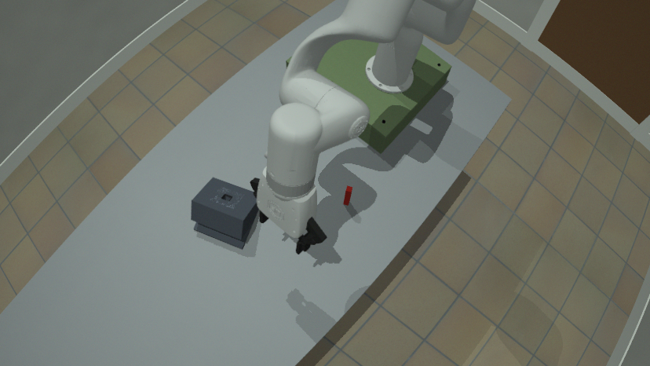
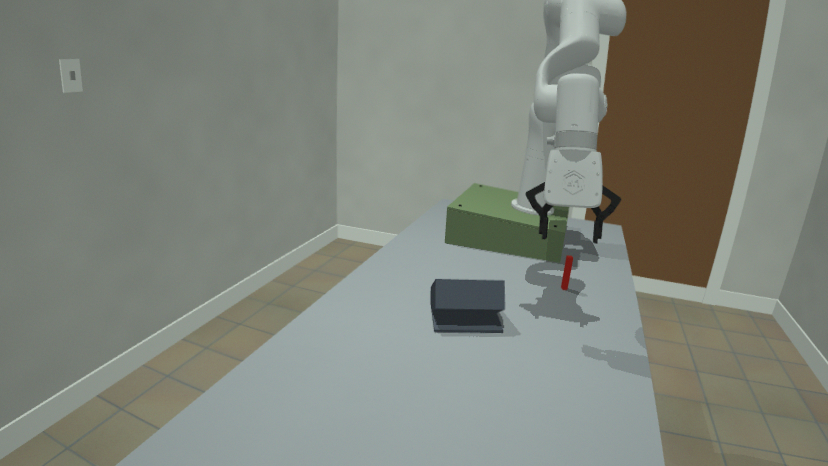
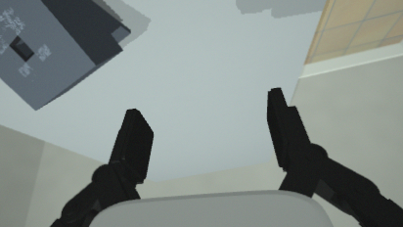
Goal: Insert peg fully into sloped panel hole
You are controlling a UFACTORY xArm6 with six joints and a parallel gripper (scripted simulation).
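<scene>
Now: hand 180 mm past the red peg, 150 mm above it and 40 mm to the right of it.
</scene>
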